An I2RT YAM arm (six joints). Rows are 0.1 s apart.
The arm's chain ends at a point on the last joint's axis. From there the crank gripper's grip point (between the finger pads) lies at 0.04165 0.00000 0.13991 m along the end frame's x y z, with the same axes.
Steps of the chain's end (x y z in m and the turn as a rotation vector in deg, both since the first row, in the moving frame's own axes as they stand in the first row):
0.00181 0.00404 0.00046 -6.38 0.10 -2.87
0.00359 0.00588 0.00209 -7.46 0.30 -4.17
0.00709 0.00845 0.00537 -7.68 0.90 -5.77
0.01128 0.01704 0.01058 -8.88 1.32 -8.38
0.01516 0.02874 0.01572 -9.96 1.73 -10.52
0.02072 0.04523 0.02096 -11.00 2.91 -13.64
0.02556 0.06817 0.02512 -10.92 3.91 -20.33
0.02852 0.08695 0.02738 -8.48 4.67 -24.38
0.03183 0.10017 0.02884 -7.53 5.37 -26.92
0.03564 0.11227 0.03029 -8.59 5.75 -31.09
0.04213 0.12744 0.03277 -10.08 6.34 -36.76
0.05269 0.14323 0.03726 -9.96 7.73 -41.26
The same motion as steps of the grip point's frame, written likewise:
0.00239 0.01749 -0.00036 -6.38 0.10 -2.87
0.00487 0.02097 0.00088 -7.46 0.30 -4.17
0.01000 0.02279 0.00373 -7.68 0.90 -5.77
0.01560 0.03220 0.00839 -8.88 1.32 -8.38
0.02084 0.04474 0.01297 -9.96 1.73 -10.52
0.02966 0.06086 0.01709 -11.00 2.91 -13.64
0.03683 0.07779 0.02092 -10.92 3.91 -20.33
0.04002 0.08720 0.02343 -8.48 4.67 -24.38
0.04396 0.09577 0.02457 -7.53 5.37 -26.92
0.04830 0.10672 0.02577 -8.59 5.75 -31.09
0.05557 0.12032 0.02786 -10.08 6.34 -36.76
0.06752 0.13113 0.03141 -9.96 7.73 -41.26

